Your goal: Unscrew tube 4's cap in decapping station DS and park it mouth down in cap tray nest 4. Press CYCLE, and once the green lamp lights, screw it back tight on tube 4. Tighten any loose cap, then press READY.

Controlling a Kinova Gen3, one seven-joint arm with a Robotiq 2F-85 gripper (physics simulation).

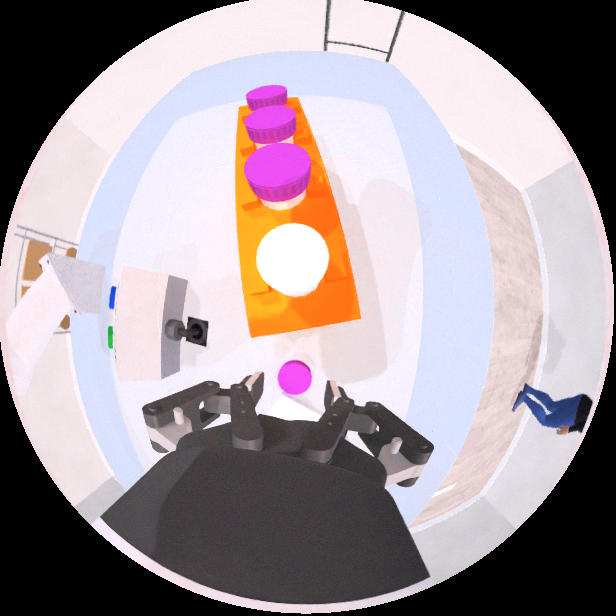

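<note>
An orange decapping rack [295, 241] holds a row of tubes running away from me. The three farther tubes carry magenta caps [278, 169]. The nearest tube [292, 259] is uncapped and shows a white open mouth. A loose magenta cap [294, 376] lies on a pale surface just in front of the rack, below my gripper [293, 387]. The fingers are spread wide on either side of the cap and do not touch it. I cannot tell which way up the cap lies or which nest it is in.
A white control box [149, 327] stands to the left, with a blue button [113, 297] and a green button [109, 337] on its far side and a dark knob [186, 331] facing the rack. A blue-clad figure [554, 409] is off the table at right.
</note>
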